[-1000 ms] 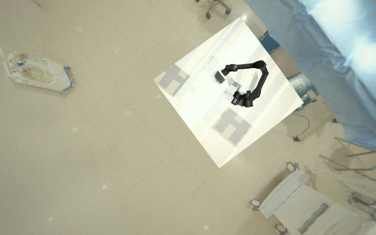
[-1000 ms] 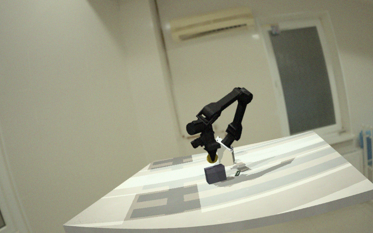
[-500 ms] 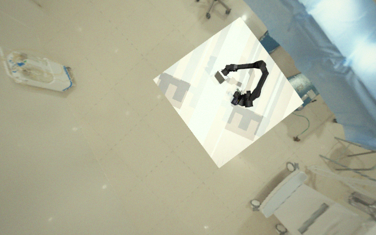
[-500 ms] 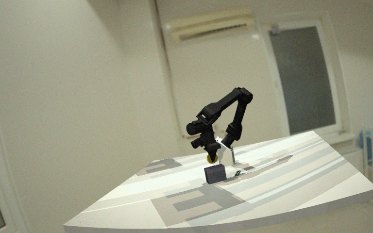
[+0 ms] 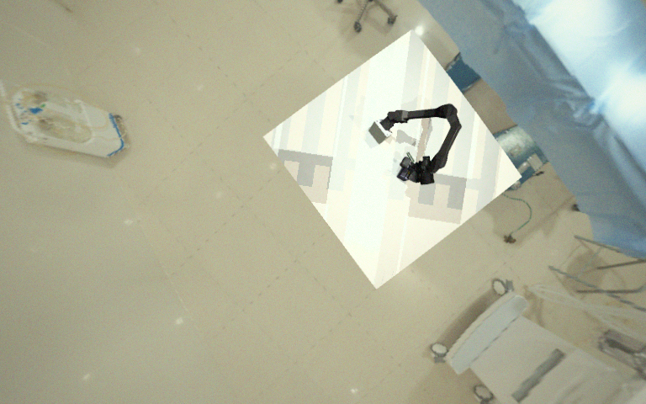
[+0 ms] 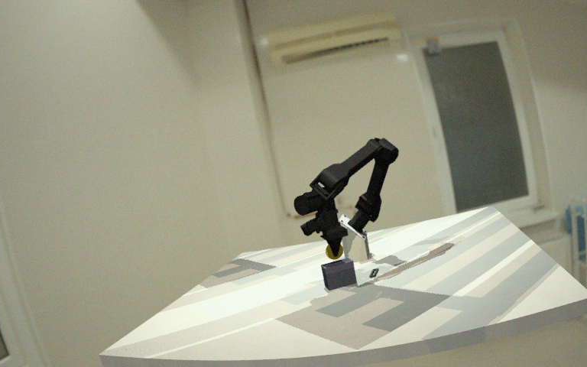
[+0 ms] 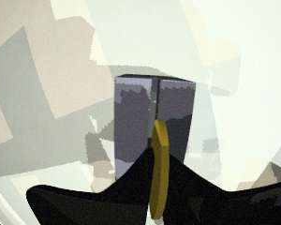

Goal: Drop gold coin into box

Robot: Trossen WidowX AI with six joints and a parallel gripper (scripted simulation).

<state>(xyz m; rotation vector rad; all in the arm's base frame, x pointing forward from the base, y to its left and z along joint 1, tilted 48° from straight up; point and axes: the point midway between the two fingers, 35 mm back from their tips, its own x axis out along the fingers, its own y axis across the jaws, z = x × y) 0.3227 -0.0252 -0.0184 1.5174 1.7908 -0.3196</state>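
My gripper tip is 20 mm below the gold coin.
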